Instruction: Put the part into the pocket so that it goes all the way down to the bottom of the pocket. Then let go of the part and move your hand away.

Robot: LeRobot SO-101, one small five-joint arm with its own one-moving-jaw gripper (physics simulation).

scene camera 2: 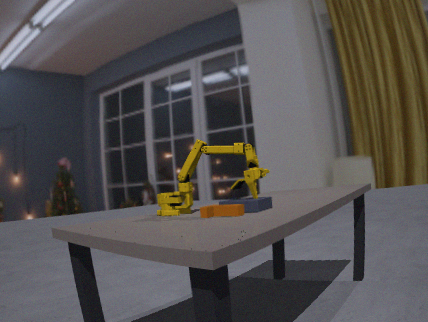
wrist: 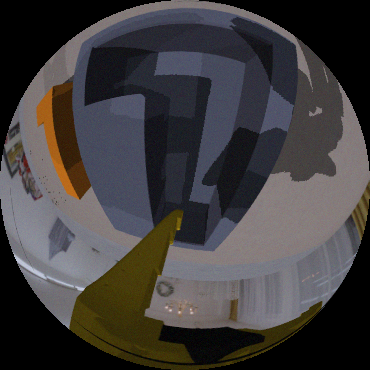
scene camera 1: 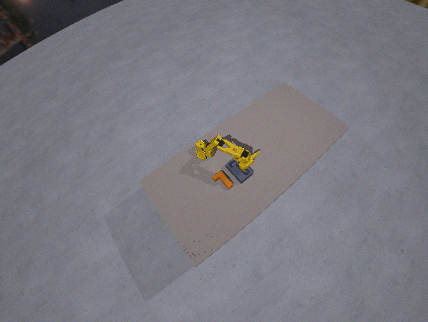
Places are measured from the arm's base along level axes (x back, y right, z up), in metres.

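Pixels of known places: hand at its tool point: (wrist: 181, 217) (scene camera 1: 244, 170); arm's base at its link origin: (scene camera 2: 179, 214) (scene camera 1: 206, 154).
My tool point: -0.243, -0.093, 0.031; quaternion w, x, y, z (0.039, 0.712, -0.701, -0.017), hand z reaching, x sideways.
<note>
Ahead of a thing's pixels: the offset from my tool point to its top centre, as dx, dy, dz. Level surfaces: height alone.
The orange L-shaped part @(+0.037, +0.133, -0.001) (scene camera 1: 225, 180) (scene camera 2: 227, 210) (wrist: 79, 184) lies flat on the table beside the blue-grey block, outside it. The block @(+0.033, +0.013, +0.005) (scene camera 1: 242, 180) (scene camera 2: 263, 204) (wrist: 110, 155) has an L-shaped pocket, and no orange shows in it. My gripper (scene camera 1: 241, 167) (scene camera 2: 244, 192) is fully open and empty, above the block. In the wrist view its fixed jaw (wrist: 130, 265) shows and the moving jaw is out of the picture. The fixed jaw's tip is low over one end of the pocket; whether it touches the block I cannot tell.
The light table top @(dz -0.031) (scene camera 1: 290, 130) (scene camera 2: 320, 200) carries the part, the block and the yellow arm's base (scene camera 1: 201, 150) (scene camera 2: 173, 203). The part lies close along one side of the block. Shadows of the arm fall across the table and block.
</note>
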